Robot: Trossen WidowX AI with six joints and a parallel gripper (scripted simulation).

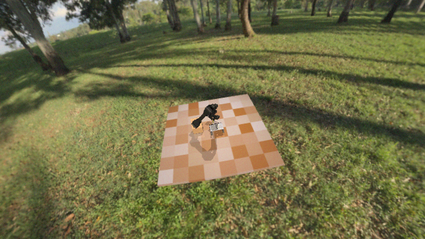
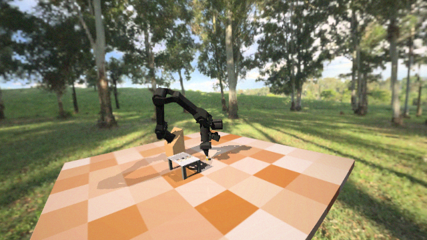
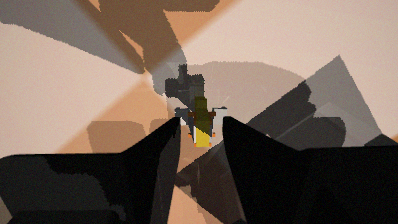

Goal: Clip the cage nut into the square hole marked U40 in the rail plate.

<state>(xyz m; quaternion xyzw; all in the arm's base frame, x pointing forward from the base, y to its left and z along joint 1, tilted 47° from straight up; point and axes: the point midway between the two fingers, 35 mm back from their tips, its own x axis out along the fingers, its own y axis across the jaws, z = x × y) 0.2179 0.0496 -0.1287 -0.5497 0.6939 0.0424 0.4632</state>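
My gripper tip is 1 cm above the cage nut.
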